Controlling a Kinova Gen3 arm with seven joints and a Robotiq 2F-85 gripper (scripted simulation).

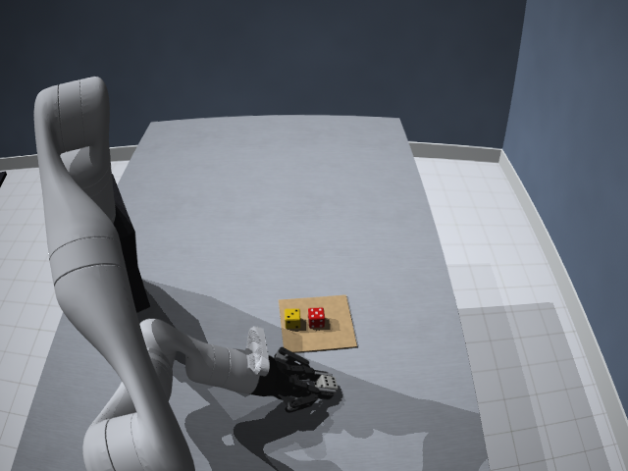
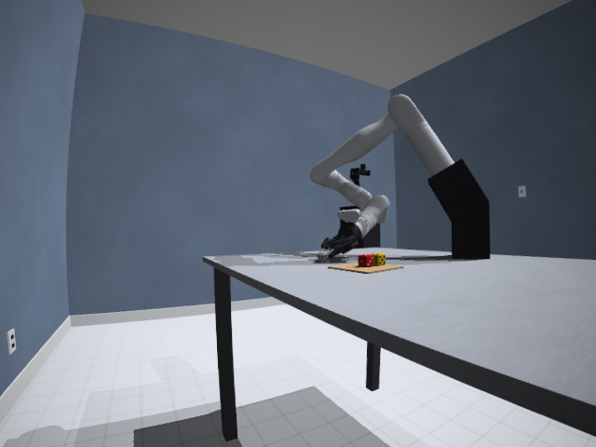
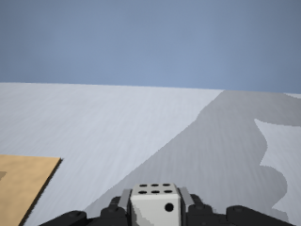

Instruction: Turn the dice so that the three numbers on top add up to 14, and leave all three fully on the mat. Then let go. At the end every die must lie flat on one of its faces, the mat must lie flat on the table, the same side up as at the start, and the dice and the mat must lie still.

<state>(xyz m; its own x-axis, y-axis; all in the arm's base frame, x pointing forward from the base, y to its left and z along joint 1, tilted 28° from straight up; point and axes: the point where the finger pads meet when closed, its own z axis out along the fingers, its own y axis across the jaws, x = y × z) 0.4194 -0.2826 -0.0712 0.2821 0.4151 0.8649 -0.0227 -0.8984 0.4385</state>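
Now: hand right at the white die. Round my hand: tan mat 17 cm to the left, 2 cm below, 2 cm ahead; then red die 17 cm to the left, 2 cm ahead, 1 cm below; then yellow die 17 cm to the left, 2 cm behind, 1 cm below.
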